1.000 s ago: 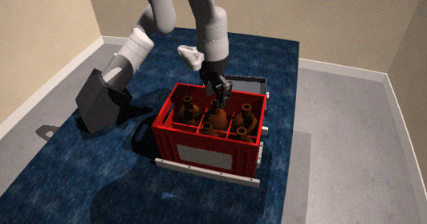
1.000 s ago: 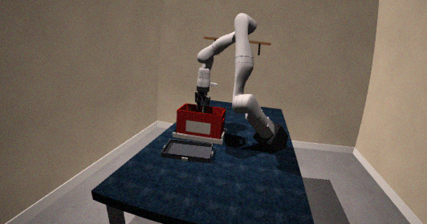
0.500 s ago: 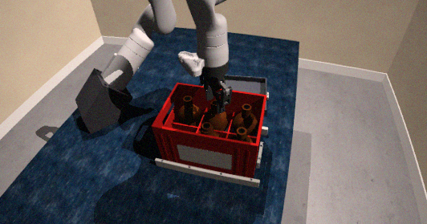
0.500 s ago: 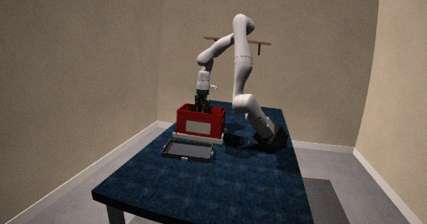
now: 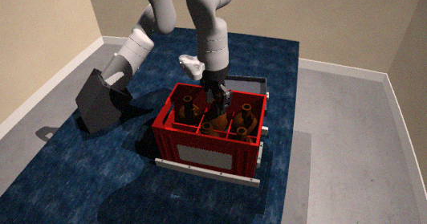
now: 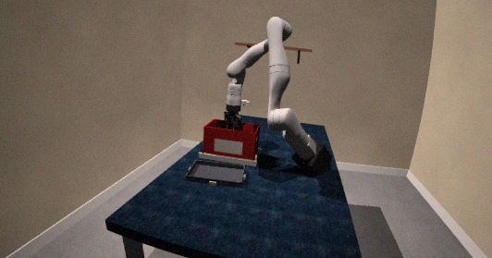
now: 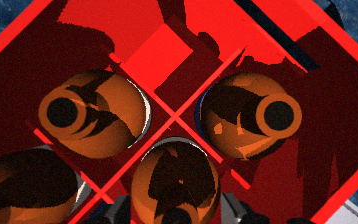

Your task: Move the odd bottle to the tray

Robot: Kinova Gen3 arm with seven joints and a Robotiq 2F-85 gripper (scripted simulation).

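My hand is 2 cm short of the crate, 4 cm to the left of it and 7 cm above it. Round my hand: grey tray (7 cm behind, 22 cm to the left, 15 cm below).
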